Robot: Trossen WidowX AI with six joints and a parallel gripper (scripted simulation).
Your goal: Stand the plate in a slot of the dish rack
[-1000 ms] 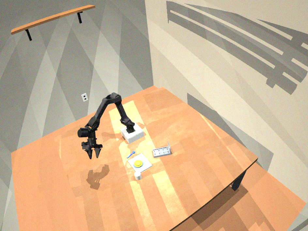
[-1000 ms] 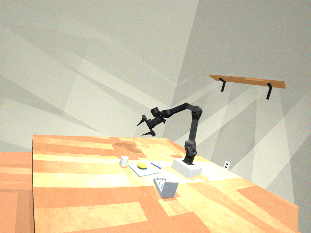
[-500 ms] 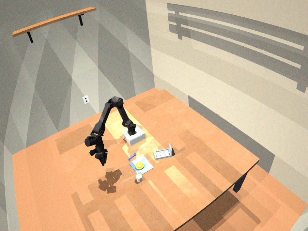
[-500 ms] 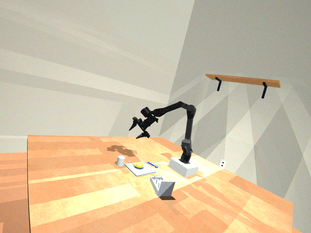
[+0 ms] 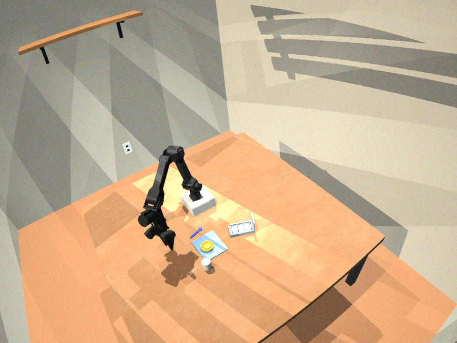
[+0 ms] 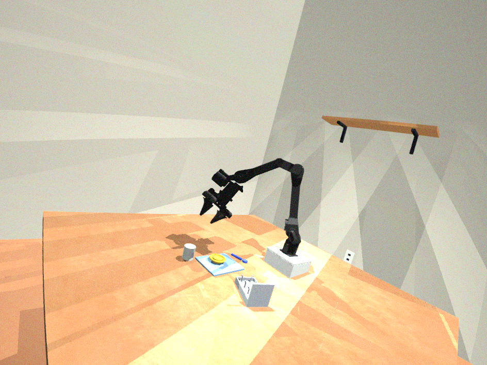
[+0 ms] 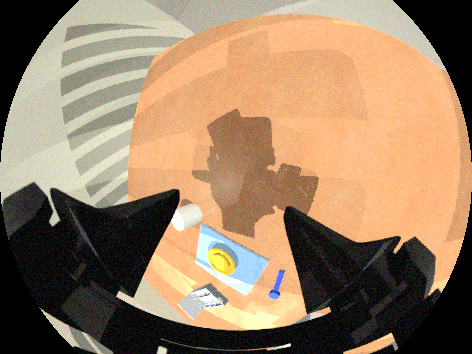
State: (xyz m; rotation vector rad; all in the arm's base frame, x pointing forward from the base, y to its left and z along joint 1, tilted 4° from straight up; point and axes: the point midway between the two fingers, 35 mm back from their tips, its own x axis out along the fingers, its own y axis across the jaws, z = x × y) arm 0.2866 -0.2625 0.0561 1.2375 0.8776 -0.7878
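The yellow plate lies 180 mm to the left of my gripper tip, 90 mm below it and 20 mm ahead of it. Round my gripper tip: blue spoon 180 mm to the left, 110 mm below, 110 mm behind; then white cup 130 mm to the left, 120 mm ahead, 90 mm below; then grey dish rack 390 mm to the left, 90 mm below.
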